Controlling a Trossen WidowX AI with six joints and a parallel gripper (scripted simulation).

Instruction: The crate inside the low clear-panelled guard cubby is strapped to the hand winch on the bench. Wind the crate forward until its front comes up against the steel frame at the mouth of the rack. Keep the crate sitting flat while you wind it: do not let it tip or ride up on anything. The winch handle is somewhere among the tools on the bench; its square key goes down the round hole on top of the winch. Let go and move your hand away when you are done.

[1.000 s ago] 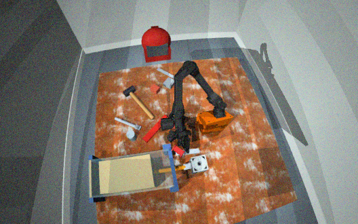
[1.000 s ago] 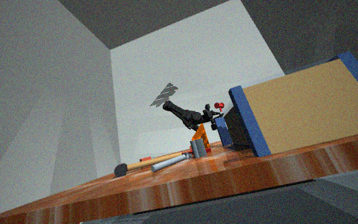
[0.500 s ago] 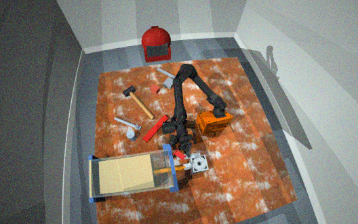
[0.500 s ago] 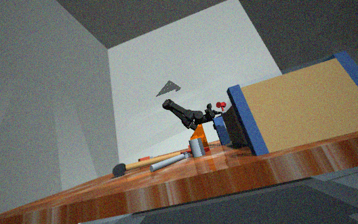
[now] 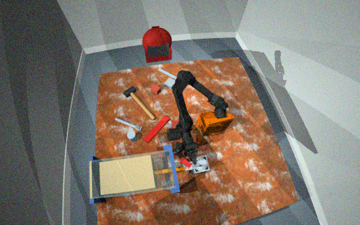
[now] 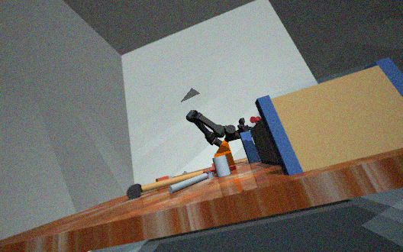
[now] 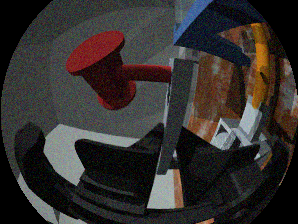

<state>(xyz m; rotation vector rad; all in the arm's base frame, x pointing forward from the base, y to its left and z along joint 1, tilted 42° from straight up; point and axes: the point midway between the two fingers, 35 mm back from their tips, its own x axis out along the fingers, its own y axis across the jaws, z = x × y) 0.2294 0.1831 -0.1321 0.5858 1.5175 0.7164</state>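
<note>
My gripper tip is now 5 cm short of the red knob, 1 cm to the left of it and 4 cm below it. The rest, counted from my gripper tip: red-knobbed winch handle: 1 cm ahead, 1 cm to the right, 1 cm above; then blue steel frame: 11 cm ahead, 1 cm to the right, 7 cm below; then winch: 6 cm behind, 2 cm to the right, 14 cm below.
</note>
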